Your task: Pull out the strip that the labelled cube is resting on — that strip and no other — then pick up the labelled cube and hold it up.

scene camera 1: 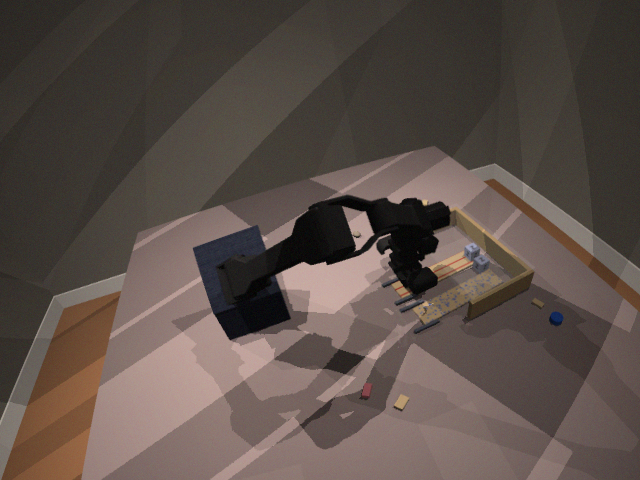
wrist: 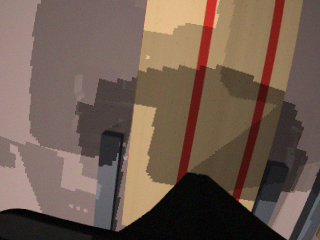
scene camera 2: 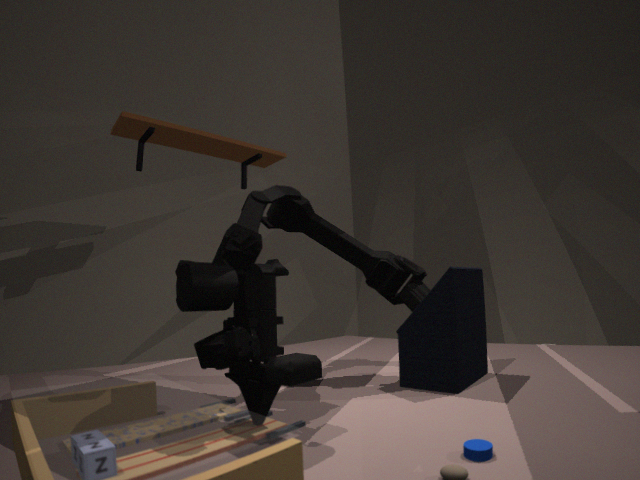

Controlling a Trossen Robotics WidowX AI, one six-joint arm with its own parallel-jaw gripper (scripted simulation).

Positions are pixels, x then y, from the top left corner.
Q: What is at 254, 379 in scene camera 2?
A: The gripper.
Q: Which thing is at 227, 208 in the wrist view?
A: The gripper.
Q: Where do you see a speckled strip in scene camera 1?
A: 435, 308
